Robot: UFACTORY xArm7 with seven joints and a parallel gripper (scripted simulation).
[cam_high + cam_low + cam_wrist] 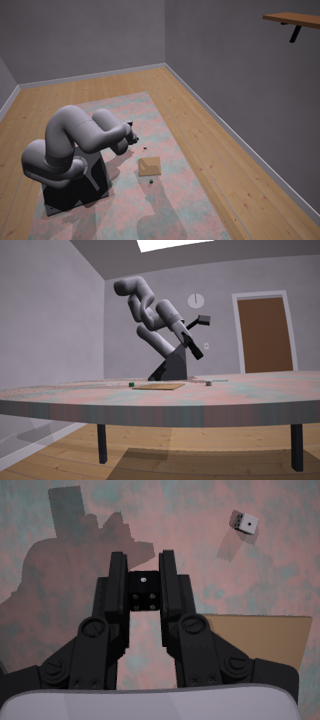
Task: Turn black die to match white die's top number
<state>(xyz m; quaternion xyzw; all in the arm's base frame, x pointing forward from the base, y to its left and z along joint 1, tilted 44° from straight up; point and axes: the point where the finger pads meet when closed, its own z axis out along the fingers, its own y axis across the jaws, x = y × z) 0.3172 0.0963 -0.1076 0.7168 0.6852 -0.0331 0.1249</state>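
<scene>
Now: hand 20 mm above the black die. Round my hand: green die: 80 mm ahead, 260 mm to the right, 110 mm below; then tan mat: 90 mm ahead, 140 mm to the right, 120 mm below; then white die: 100 mm ahead, 20 mm to the left, 110 mm below.
</scene>
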